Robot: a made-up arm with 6 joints.
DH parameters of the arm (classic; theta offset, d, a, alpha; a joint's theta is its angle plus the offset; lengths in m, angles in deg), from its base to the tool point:
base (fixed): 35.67 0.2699 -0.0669 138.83
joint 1: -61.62 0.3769 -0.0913 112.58
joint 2: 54.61 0.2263 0.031 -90
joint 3: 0 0.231 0.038 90
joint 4: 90 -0.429 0.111 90
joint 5: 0 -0.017 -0.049 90
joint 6: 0 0.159 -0.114 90
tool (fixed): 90 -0.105 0 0
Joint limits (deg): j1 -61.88..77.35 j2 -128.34..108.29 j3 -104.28..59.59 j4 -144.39..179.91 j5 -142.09..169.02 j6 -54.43..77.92
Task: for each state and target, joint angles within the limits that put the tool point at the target. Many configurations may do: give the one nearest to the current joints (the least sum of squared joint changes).
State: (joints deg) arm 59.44 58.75 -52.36 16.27 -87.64 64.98
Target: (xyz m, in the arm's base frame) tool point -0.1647 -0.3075 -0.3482
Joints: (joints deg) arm 71.14 52.19 -70.21 24.14 -71.10 57.34
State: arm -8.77 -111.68 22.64 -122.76 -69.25 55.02
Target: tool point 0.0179 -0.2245 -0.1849
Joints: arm -25.14 -122.63 18.55 -122.14 -95.84 45.13
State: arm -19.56 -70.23 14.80 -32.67 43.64 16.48
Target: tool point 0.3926 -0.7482 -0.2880
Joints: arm -3.31 -88.29 50.98 -21.72 55.51 26.71
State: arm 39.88 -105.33 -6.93 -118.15 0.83 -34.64
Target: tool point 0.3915 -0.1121 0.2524
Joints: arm 35.57 -110.89 -30.78 -111.32 10.31 -39.08
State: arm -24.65 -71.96 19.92 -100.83 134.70 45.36
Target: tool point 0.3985 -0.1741 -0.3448
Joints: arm -23.43 -67.15 25.01 -92.67 129.30 48.57
